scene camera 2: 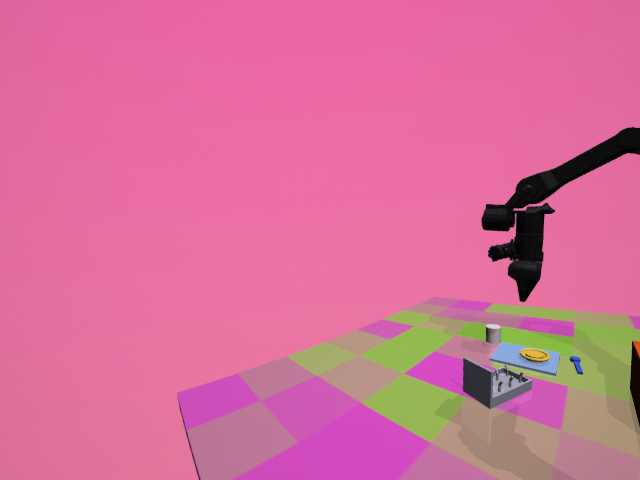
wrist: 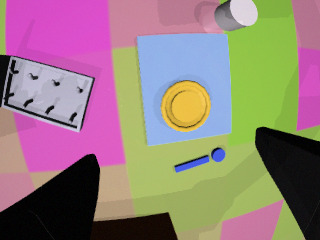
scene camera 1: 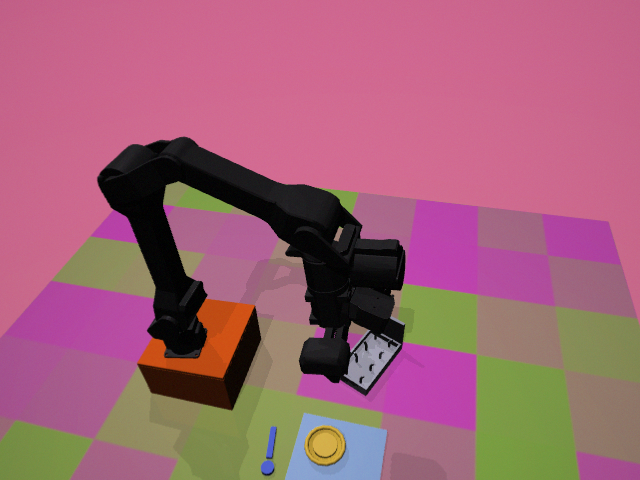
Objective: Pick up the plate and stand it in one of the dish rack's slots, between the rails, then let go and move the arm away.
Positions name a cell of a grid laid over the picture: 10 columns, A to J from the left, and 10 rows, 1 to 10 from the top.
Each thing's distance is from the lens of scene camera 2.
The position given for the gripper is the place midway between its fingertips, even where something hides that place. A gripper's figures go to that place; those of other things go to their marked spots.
gripper (scene camera 2: I7): 74 cm
grey dish rack (scene camera 2: H9): 60 cm
light blue mat (scene camera 2: H8): 85 cm
The marked spots on the light blue mat and the grey dish rack are 27 cm apart.
